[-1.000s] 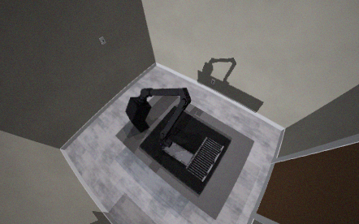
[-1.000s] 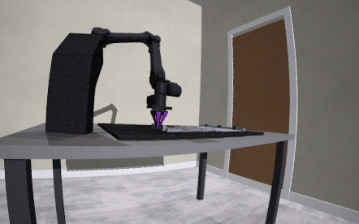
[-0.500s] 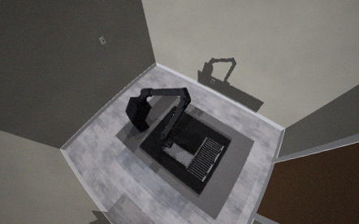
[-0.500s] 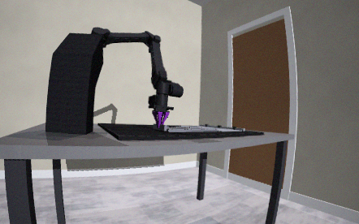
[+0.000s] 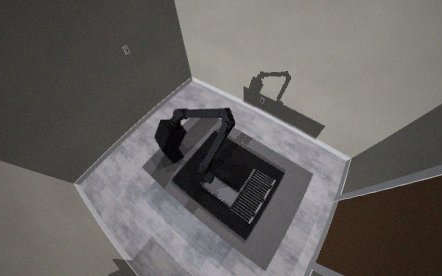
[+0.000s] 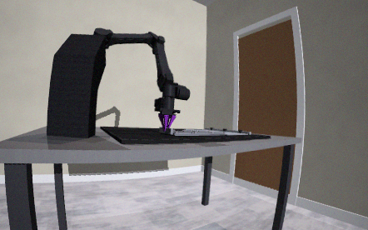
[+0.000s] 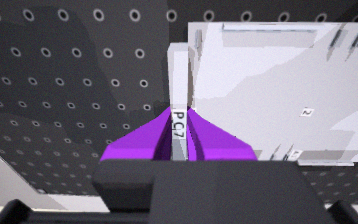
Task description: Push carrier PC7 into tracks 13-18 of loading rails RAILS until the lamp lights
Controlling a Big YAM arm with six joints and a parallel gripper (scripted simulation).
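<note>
My hand is 160 mm short of the carrier PC7, 20 mm to the right of it and 10 mm above it.
</note>
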